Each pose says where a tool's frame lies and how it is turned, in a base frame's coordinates. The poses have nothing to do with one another.
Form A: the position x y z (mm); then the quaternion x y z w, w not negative.
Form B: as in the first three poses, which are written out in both.
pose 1, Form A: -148, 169, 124, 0.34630, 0.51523, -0.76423, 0.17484
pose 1, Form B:
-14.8, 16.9, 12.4
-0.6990, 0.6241, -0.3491
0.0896, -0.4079, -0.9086
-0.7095, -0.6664, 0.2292

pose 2, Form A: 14, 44, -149, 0.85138, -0.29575, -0.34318, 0.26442
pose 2, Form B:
1.4, 4.4, -14.9
0.5895, -0.3221, -0.7408
-0.6851, -0.6852, -0.2473
-0.4279, 0.6532, -0.6246

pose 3, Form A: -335, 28, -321, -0.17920, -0.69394, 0.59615, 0.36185
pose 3, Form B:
-33.5, 2.8, -32.1
-0.6739, -0.1827, -0.7159
0.6801, 0.2250, -0.6977
0.2885, -0.9571, -0.0273

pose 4, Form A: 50, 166, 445, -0.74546, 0.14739, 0.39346, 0.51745
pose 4, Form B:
5.0, 16.6, 44.5
0.6469, -0.6269, -0.4341
0.1874, -0.4210, 0.8875
-0.7392, -0.6555, -0.1549

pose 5, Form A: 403, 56, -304, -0.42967, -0.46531, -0.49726, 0.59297
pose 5, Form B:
40.3, 5.6, -30.4
0.0724, 0.9896, -0.1245
-0.1899, 0.1362, 0.9723
0.9791, -0.0468, 0.1977

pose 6, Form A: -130, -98, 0, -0.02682, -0.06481, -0.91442, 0.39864
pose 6, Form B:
-13.0, -9.8, 0.0
-0.6807, 0.7325, -0.0026
-0.7256, -0.6738, 0.1399
0.1007, 0.0971, 0.9902

